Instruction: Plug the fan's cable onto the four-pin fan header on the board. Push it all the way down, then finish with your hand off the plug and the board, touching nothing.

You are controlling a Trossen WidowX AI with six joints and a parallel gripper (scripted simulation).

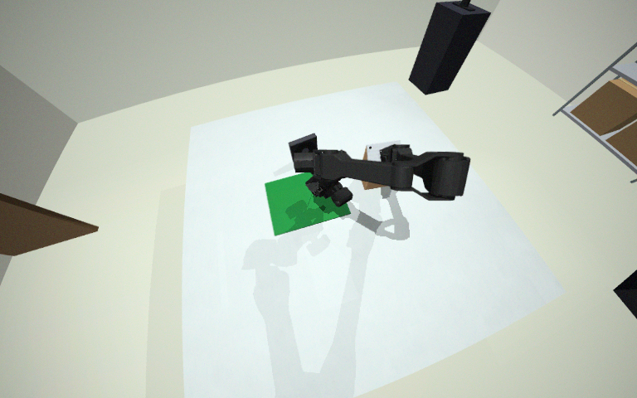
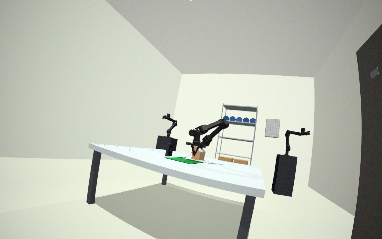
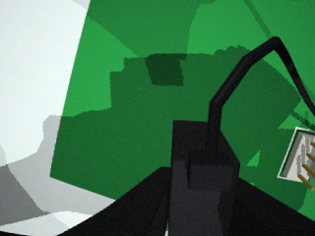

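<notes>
Now: the green board 80 mm below my gripper tip, 80 mm ahead of it and 50 mm to the right of it. Also, from my gripper tip: black plug (10 mm ahead, 10 mm above); then black fan (240 mm to the right, 20 mm ahead).
</notes>
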